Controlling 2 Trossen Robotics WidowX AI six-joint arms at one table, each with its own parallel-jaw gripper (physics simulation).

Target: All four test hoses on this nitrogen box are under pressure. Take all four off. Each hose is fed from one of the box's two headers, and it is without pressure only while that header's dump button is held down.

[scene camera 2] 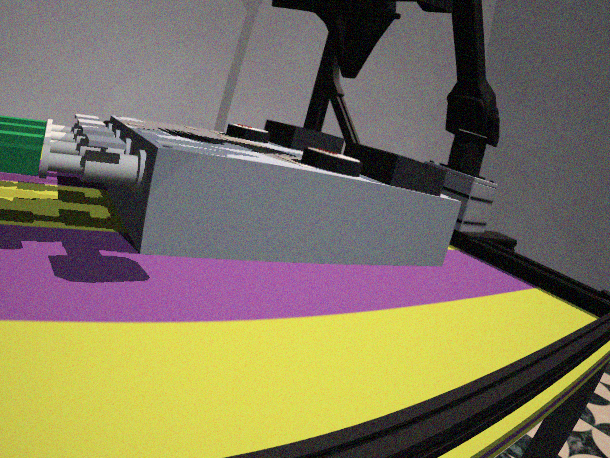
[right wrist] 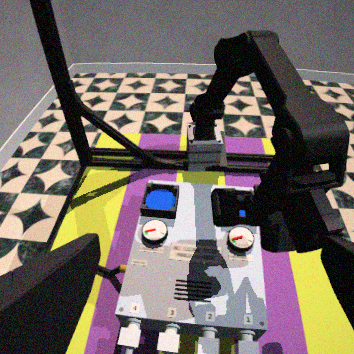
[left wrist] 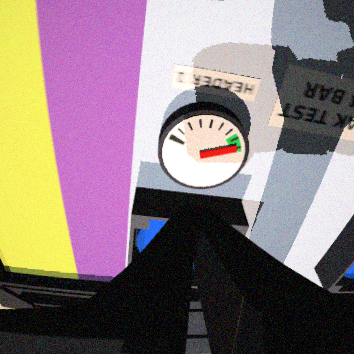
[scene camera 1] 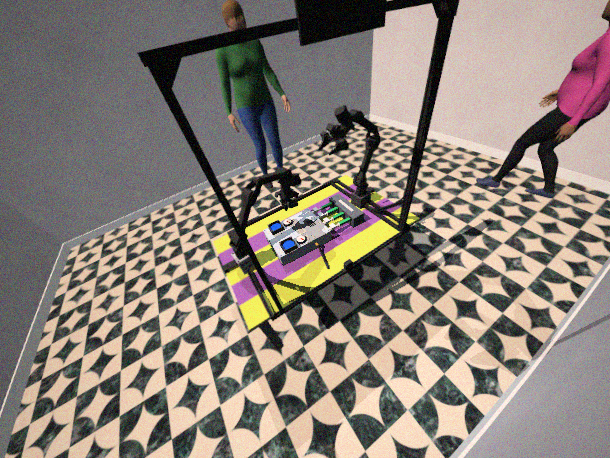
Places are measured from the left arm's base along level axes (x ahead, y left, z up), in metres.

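Pixels of known places: left gripper, fingertip midpoint: (scene camera 2: pixel 348 77) (right wrist: pixel 255 223) (left wrist: pixel 190 216) (scene camera 1: pixel 286 210); right gripper, fingertip midpoint: (right wrist: pixel 212 246) (scene camera 1: pixel 323 152); left arm's base, link origin: (scene camera 2: pixel 462 172) (right wrist: pixel 203 133) (scene camera 1: pixel 241 253); right arm's base, link origin: (scene camera 1: pixel 360 193).
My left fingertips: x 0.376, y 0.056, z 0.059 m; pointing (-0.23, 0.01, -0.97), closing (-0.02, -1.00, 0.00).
Note:
Ahead of a thing's pixels: the offset from my left fingertips to its top centre. "spot": to the spot under its first point.
The nitrogen box (scene camera 1: pixel 306 231) (scene camera 2: pixel 300 215) (right wrist: pixel 150 285) has four white couplings in front, numbered 4, 3, 2, 1 in the right wrist view; green hoses (scene camera 1: pixel 344 220) (scene camera 2: pixel 20 150) run from them. The header 1 button {dy +0.000, dx -0.103, dz -0.074 m} (left wrist: pixel 150 235) (right wrist: pixel 242 213) is partly hidden by my left arm. The header 2 button {dy -0.188, dx -0.132, dz -0.074 m} (scene camera 1: pixel 289 244) (right wrist: pixel 160 199) is uncovered. The header 1 gauge {spot: dy -0.013, dx -0.017, dz -0.075 m} (left wrist: pixel 203 151) (right wrist: pixel 241 238) has its needle at green; the header 2 gauge {spot: dy -0.200, dx -0.042, dz -0.076 m} (right wrist: pixel 154 231) needle points similarly. My left gripper (scene camera 1: pixel 290 205) (scene camera 2: pixel 348 75) (left wrist: pixel 190 216) is shut, above the header 1 button. My right gripper (scene camera 1: pixel 330 146) (right wrist: pixel 212 246) is open, high above the coupling side.
A grey block {spot: dy -0.226, dx +0.351, dz -0.095 m} (scene camera 1: pixel 350 210) stands at the far ends of the hoses. A thin black cable with an orange end {spot: dy -0.272, dx +0.021, dz -0.123 m} (right wrist: pixel 122 268) is at the box's side. A black frame (scene camera 1: pixel 194 142) surrounds the table. Two people (scene camera 1: pixel 250 80) (scene camera 1: pixel 582 85) stand beyond the table.

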